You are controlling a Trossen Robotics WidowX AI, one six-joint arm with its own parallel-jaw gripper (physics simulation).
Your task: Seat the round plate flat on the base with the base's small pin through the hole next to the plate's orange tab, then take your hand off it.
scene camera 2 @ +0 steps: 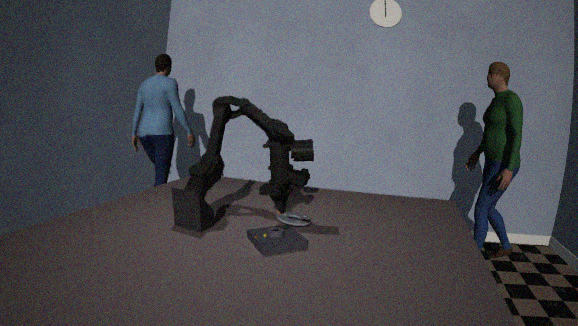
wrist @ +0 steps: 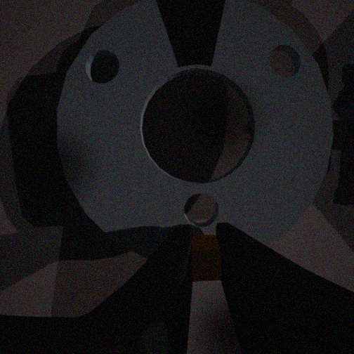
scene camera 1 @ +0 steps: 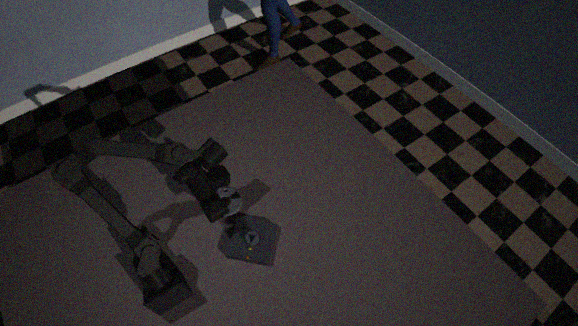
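Seen in the pictures: gripper, fingertip midpoint: (scene camera 2: 282, 212) (scene camera 1: 213, 205); arm's base, origin of the base link: (scene camera 2: 191, 198) (scene camera 1: 160, 285).
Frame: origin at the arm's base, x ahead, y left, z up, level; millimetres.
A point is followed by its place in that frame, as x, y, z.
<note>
The round grey plate (scene camera 1: 233, 205) @(267, 157, -63) (scene camera 2: 286, 220) @(246, 140, -59) (wrist: 110, 150) has a large centre hole, smaller round holes and a dark wedge-shaped gap. My gripper (scene camera 2: 280, 212) @(211, 182, -53) (wrist: 202, 234) is shut on its orange tab (wrist: 206, 262), beside one small hole (wrist: 201, 210). The plate hangs roughly level above the table, behind the base in scene camera 2, off the base's hub. The dark base (scene camera 1: 264, 251) @(284, -21, -62) (scene camera 2: 281, 247) @(310, -20, -71) lies on the table with a raised round hub (scene camera 1: 252, 237) @(271, 28, -48) (scene camera 2: 276, 232) @(278, 14, -48), a small yellow pin (scene camera 1: 250, 248) @(252, 4, -56) (scene camera 2: 265, 235) @(252, 3, -58) and an orange mark (scene camera 1: 247, 257) @(233, -14, -61) (scene camera 2: 256, 236) @(230, -6, -63). The gripper body hides the fingertips in scene camera 1.
The arm's own mount (scene camera 1: 172, 300) @(8, -36, -37) (scene camera 2: 189, 212) @(19, -35, -31) stands on the table (scene camera 1: 380, 240) @(604, -154, -86) (scene camera 2: 390, 265) @(582, 18, -86), to the left of the base in scene camera 2. Two people, in a blue top (scene camera 2: 156, 107) and a green top (scene camera 2: 502, 125), stand beyond the table. Arm shadows cross the tabletop.
</note>
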